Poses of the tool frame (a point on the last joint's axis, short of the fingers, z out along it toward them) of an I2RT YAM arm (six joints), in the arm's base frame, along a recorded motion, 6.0 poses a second.
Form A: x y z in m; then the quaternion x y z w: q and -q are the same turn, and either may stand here.
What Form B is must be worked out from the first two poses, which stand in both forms.
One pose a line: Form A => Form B
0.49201, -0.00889, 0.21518, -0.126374, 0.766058, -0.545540, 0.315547 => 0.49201, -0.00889, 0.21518, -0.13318, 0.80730, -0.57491, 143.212
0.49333, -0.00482, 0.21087, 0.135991, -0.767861, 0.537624, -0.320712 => 0.49333, -0.00482, 0.21087, -0.14358, 0.81068, -0.56761, 142.588
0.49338, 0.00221, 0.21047, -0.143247, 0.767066, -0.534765, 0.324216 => 0.49338, 0.00221, 0.21047, -0.15143, 0.81087, -0.56530, 142.164
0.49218, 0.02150, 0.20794, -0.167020, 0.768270, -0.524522, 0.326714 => 0.49218, 0.02150, 0.20794, -0.17672, 0.81288, -0.55498, 141.861
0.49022, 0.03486, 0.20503, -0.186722, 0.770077, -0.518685, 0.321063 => 0.49022, 0.03486, 0.20503, -0.19716, 0.81313, -0.54768, 142.546
